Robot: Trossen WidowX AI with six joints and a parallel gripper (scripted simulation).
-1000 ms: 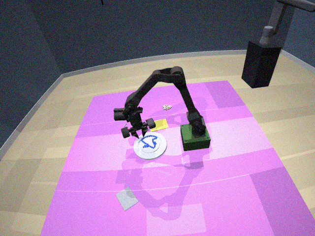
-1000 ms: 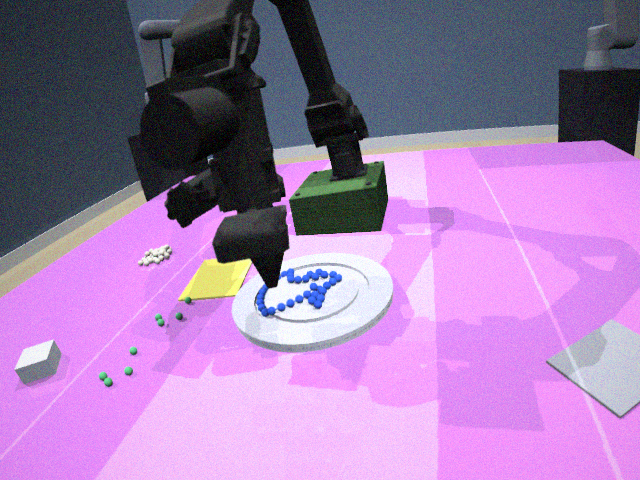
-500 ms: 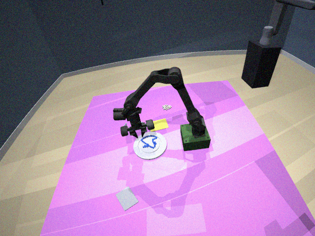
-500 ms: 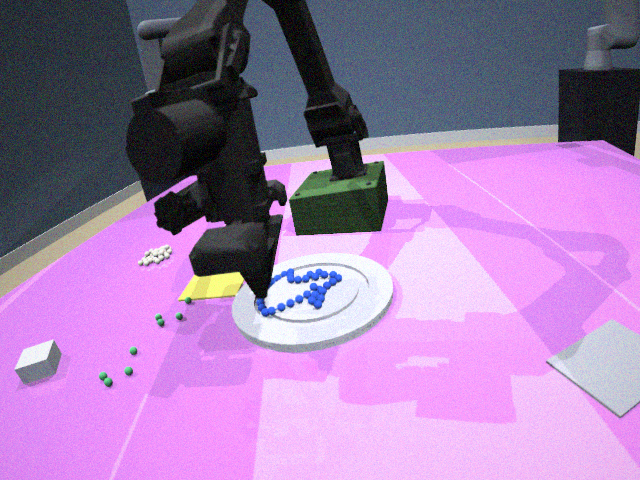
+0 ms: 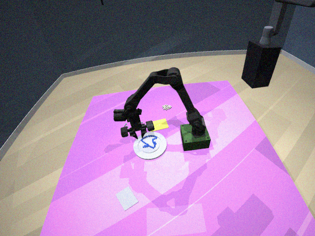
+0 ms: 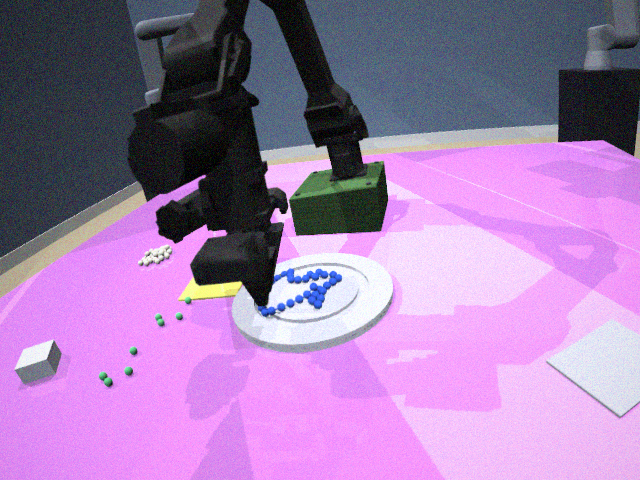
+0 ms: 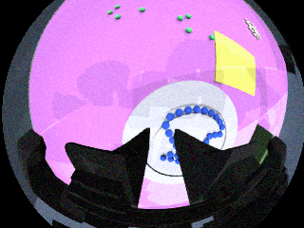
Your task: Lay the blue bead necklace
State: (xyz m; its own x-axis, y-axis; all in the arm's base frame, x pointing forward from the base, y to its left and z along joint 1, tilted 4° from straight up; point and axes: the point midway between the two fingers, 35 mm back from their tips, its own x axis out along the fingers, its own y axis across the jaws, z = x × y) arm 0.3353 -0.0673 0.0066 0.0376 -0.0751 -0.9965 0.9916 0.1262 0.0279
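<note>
Right now the round white bead board is 50 mm behind my gripper tip, 40 mm to the left of it and 30 mm below it. From my gripper tip the other things lie so: yellow sheet: 120 mm behind, 120 mm to the right, 40 mm below; then grey tile: 90 mm ahead, 340 mm to the left, 40 mm below; then cube: 100 mm ahead, 290 mm to the right, 30 mm below.
</note>
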